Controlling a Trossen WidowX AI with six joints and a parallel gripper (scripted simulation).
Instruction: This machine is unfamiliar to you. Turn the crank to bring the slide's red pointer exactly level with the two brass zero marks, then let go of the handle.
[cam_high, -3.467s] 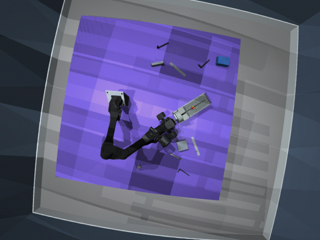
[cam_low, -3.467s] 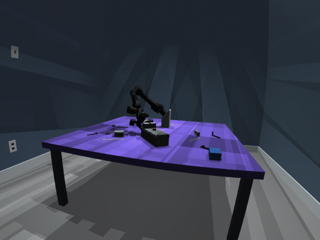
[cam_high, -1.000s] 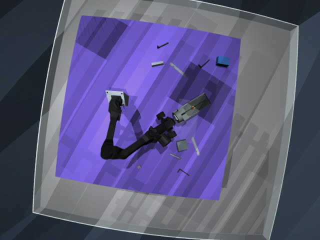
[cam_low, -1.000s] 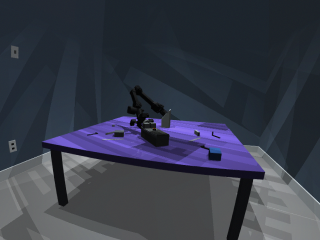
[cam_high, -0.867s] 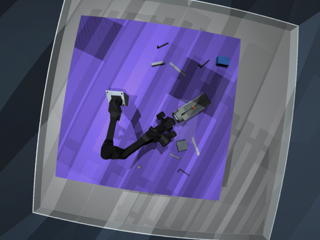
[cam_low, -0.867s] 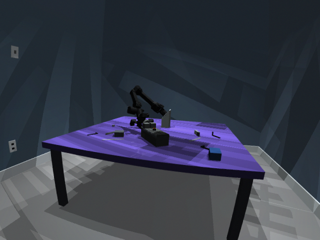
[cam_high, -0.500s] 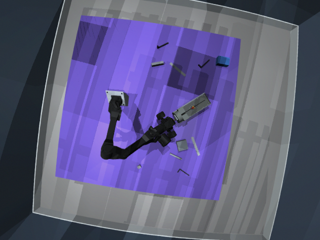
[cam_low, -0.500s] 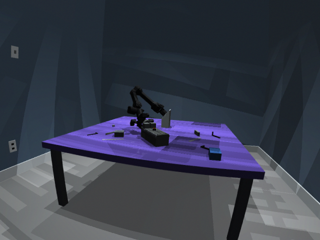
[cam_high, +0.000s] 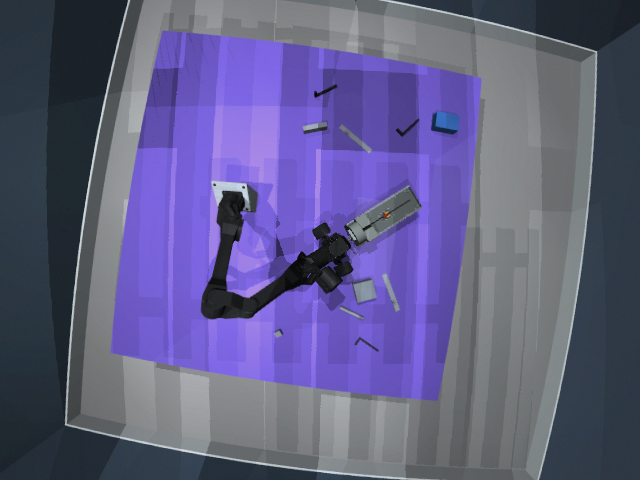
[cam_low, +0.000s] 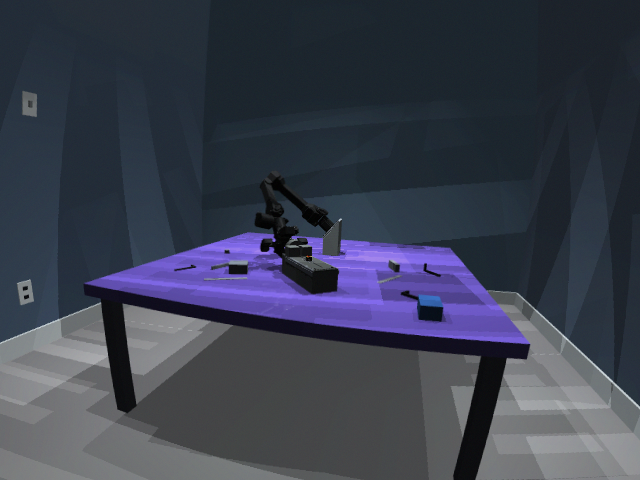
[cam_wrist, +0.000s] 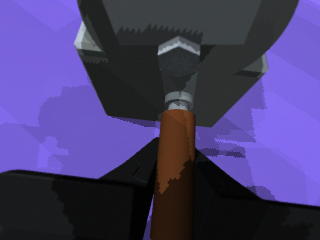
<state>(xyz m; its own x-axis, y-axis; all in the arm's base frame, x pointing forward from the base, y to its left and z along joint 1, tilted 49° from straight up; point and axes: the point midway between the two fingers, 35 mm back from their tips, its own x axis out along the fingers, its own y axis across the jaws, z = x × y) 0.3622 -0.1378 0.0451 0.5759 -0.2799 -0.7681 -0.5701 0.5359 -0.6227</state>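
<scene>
The brown crank handle lies 20 mm behind my gripper tip, 10 mm to the right of it and 30 mm above it. Also, from my gripper tip: dark L-shaped key 100 mm ahead, 380 mm to the right, 30 mm below; red pointer 120 mm ahead, 100 mm to the left, 50 mm above; grey block 80 mm ahead, 170 mm to the right, 10 mm below.
</scene>
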